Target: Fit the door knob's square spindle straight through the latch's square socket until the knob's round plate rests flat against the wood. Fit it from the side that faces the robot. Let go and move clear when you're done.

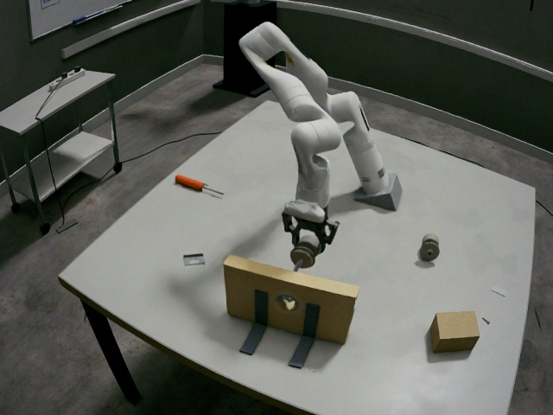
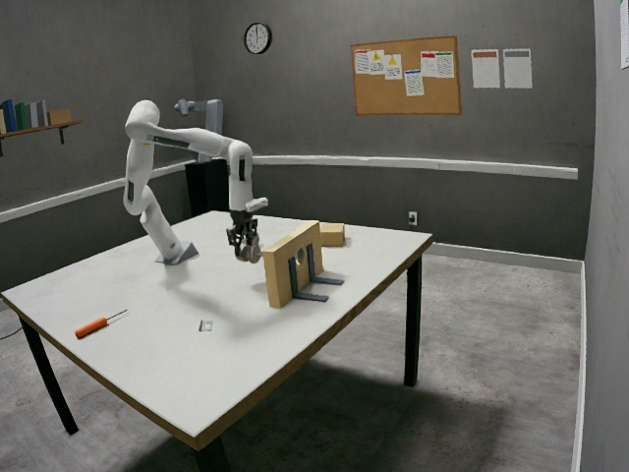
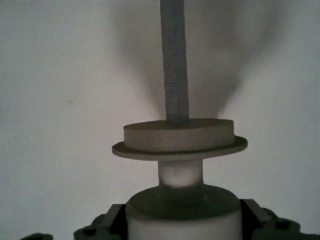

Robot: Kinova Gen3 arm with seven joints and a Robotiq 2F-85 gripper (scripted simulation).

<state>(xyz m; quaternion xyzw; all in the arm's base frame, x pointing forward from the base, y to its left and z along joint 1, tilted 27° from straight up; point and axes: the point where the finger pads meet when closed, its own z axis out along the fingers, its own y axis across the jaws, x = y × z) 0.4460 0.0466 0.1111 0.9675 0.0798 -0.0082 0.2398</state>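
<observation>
Now: hand 170 mm short of the board, 50 mm to the right of it and 20 mm above it. The rest, counted from my hand: wooden block 20 mm ahead, 460 mm to the left, 80 mm below.
</observation>
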